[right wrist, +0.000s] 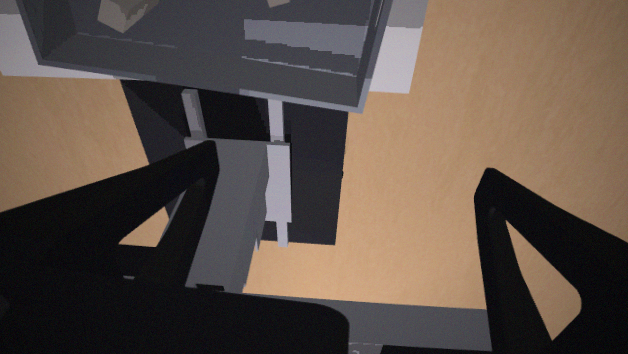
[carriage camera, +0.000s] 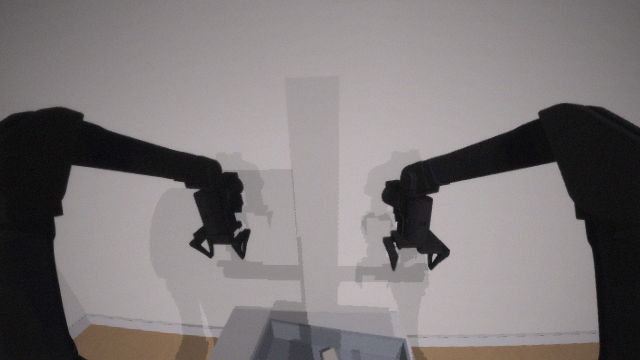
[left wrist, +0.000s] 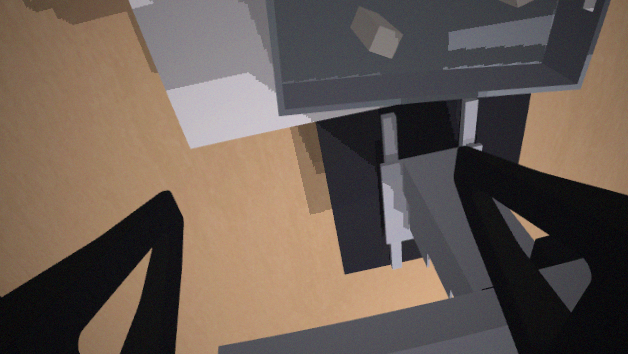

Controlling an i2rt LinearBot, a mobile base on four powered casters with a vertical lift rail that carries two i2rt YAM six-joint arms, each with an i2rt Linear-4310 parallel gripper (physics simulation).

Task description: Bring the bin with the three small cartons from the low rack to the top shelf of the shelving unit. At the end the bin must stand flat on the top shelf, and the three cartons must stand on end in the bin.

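Places are measured from the left arm's base along level axes (x back, y right, z up), in centimetres.
Pixels of known places: left gripper, fingertip midpoint: (carriage camera: 227, 257) (left wrist: 315, 183); right gripper, fingertip midpoint: (right wrist: 346, 168) (carriage camera: 411, 269).
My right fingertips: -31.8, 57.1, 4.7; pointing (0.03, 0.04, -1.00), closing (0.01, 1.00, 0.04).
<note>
Ahead of a thing's pixels: the offset from my right fingertips to its middle, as dx, dy, dz. "spot": to the spot under its first point.
The grey-blue bin @[spot: -15.9, -40.2, -55.5] (carriage camera: 290, 334) (left wrist: 430, 92) (right wrist: 200, 76) rests on the white low rack (carriage camera: 235, 327) (left wrist: 225, 110) (right wrist: 392, 65), level as far as it shows. One small carton @[spot: -3.0, -22.0, -44.1] (carriage camera: 329, 354) shows in it in the carriage view. In the left wrist view a carton @[spot: +9.4, -36.4, -45.6] (left wrist: 377, 32) and part of another carton (left wrist: 518, 2) show; in the right wrist view a carton (right wrist: 125, 15) and another carton's edge @[spot: +9.6, -9.7, -48.6] (right wrist: 278, 2). Whether they stand on end is unclear. My left gripper (carriage camera: 227, 257) (left wrist: 315, 183) and right gripper (carriage camera: 413, 269) (right wrist: 351, 156) are open and empty, above and apart from the bin.
A pale wall (carriage camera: 450, 60) with shadows of the arms stands behind the rack. My dark base (left wrist: 350, 220) (right wrist: 320, 200) and grey mast parts (left wrist: 440, 185) (right wrist: 235, 200) show below the bin in the wrist views. The shelving unit does not show in these views.
</note>
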